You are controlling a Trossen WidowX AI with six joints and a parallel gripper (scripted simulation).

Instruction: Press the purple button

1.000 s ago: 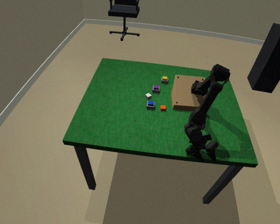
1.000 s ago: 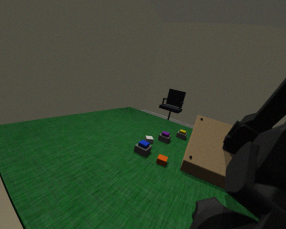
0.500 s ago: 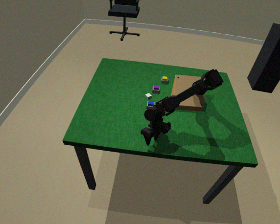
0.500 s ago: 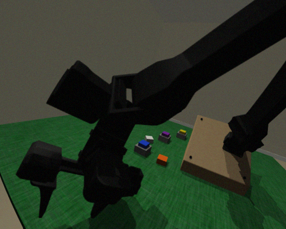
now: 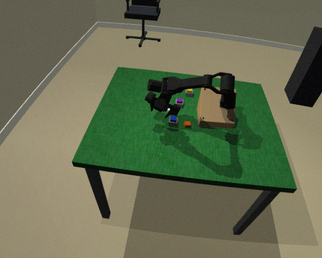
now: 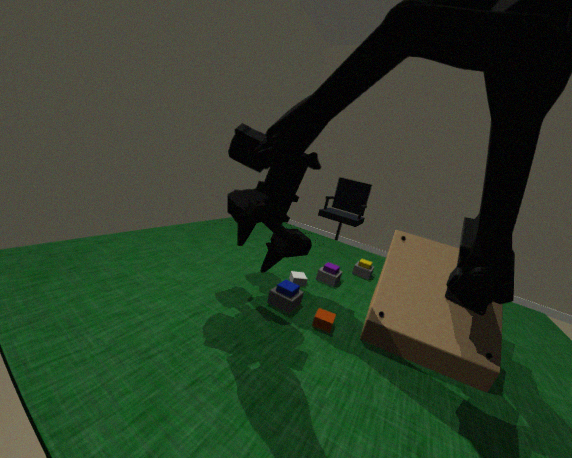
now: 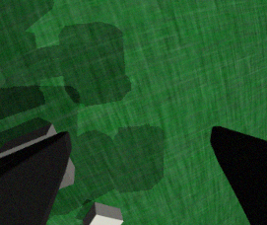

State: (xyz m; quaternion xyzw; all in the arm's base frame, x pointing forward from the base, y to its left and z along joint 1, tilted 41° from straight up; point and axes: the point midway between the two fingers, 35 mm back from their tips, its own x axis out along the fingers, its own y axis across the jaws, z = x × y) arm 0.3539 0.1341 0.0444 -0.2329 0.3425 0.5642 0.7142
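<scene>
My gripper tip is 190 mm to the left of the purple button, 100 mm past it and 30 mm above it. Round my gripper tip: orange block (170 mm behind, 50 mm below, 20 mm to the right); then blue button (80 mm behind, 30 mm below, 20 mm to the right); then white block (110 mm to the right, 60 mm behind, 50 mm below).
</scene>
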